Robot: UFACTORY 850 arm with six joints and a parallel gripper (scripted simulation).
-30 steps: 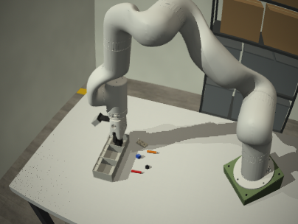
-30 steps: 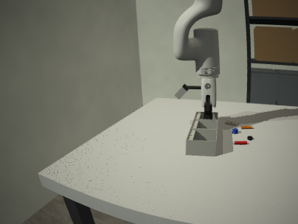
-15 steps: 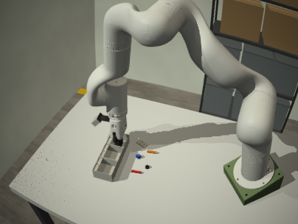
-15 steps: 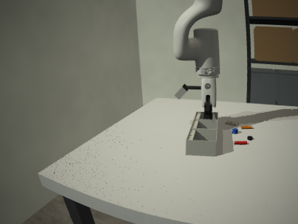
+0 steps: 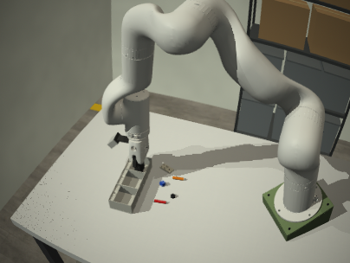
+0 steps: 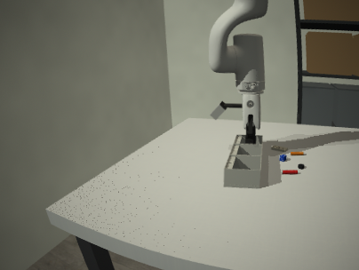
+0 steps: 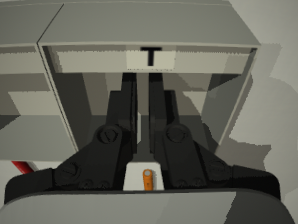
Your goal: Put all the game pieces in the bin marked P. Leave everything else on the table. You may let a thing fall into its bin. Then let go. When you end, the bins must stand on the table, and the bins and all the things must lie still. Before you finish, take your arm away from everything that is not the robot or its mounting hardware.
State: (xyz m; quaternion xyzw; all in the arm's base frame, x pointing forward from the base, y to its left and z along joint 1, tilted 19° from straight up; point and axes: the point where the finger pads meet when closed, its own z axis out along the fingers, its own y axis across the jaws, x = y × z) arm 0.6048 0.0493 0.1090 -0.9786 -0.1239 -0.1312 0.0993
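The grey bin lies 80 mm to the left of my hand, 20 mm behind it and 10 mm below it. Round my hand: orange stick (140 mm behind, 40 mm to the right, 30 mm below); blue die (110 mm behind, 30 mm below, 10 mm to the left); beige tile (70 mm to the right, 70 mm behind, 30 mm below).
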